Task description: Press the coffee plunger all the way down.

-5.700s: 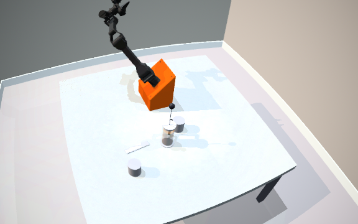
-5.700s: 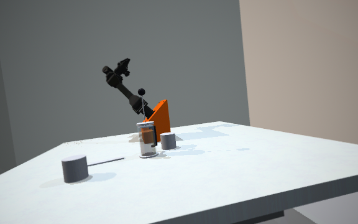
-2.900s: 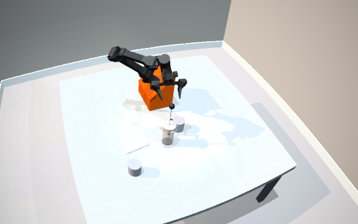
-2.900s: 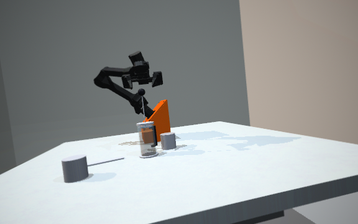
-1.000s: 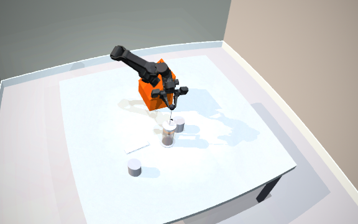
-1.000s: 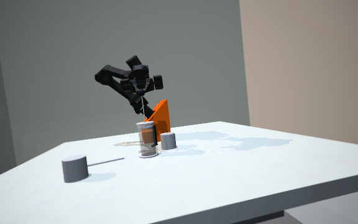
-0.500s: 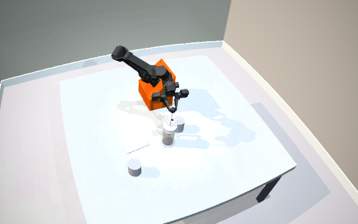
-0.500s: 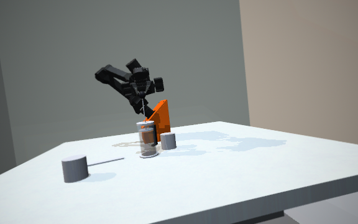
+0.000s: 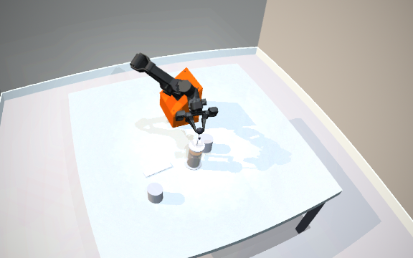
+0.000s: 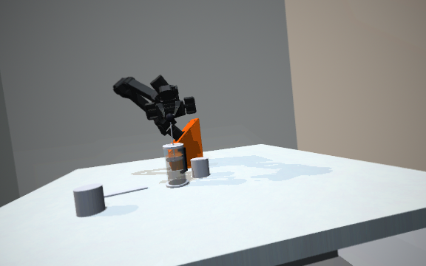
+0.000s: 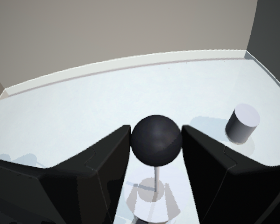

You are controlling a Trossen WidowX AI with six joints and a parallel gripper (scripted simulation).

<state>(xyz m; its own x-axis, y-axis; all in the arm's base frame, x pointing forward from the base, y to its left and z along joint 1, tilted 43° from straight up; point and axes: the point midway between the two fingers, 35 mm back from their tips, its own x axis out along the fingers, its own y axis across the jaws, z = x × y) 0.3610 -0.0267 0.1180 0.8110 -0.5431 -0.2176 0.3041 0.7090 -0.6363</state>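
My gripper tip is now 12 cm above the glass coffee press, 3 cm past it and 1 cm to the right of it.
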